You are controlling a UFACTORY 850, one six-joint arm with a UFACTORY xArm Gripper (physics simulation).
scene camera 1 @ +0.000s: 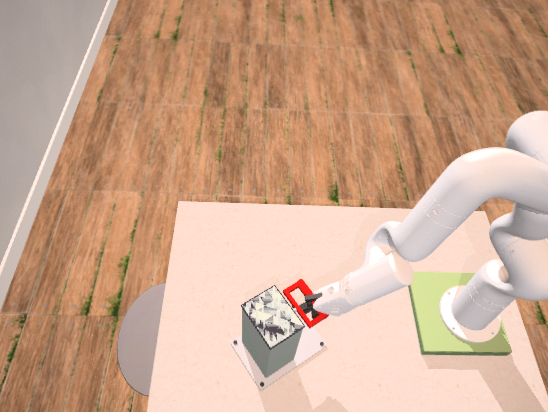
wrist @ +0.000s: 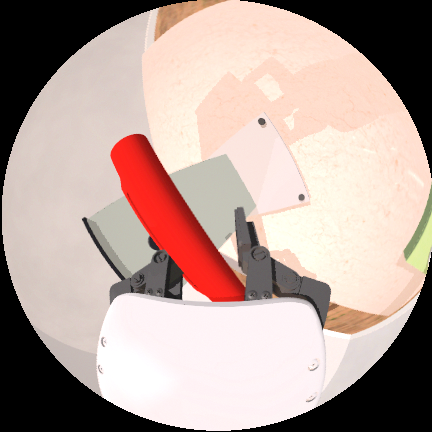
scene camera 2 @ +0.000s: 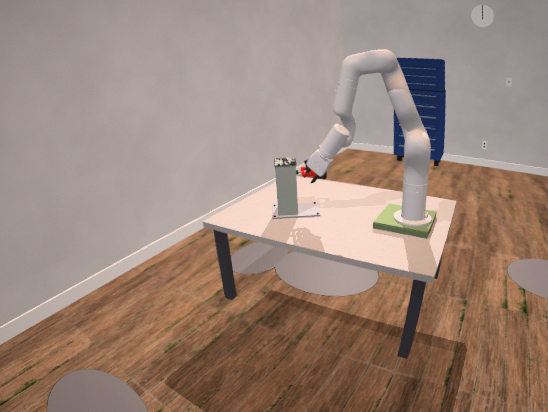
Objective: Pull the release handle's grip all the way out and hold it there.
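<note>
The release handle's red grip [scene camera 1: 292, 298] [scene camera 2: 305, 172] [wrist: 170, 215] is a rectangular loop beside the upper part of a tall grey-green housing [scene camera 1: 268, 359] [scene camera 2: 286, 190] [wrist: 212, 187]. A small dark stem [wrist: 153, 243] shows behind it in the wrist view. My gripper [scene camera 1: 309, 304] [scene camera 2: 309, 172] [wrist: 213, 221] is at the grip, with its fingers partly apart. In the wrist view the red bar runs diagonally over the left finger and hides its tip. The right finger stands to the right of the bar, with a visible gap. Contact with the left finger is hidden.
The housing stands on a white plate [scene camera 1: 311, 346] [scene camera 2: 307, 210] [wrist: 272, 165] with dark bolts, on a pale table [scene camera 1: 215, 250] [scene camera 2: 345, 240]. The arm's base is on a green block [scene camera 1: 430, 320] [scene camera 2: 387, 220]. A blue cabinet [scene camera 2: 434, 110] stands at the far wall.
</note>
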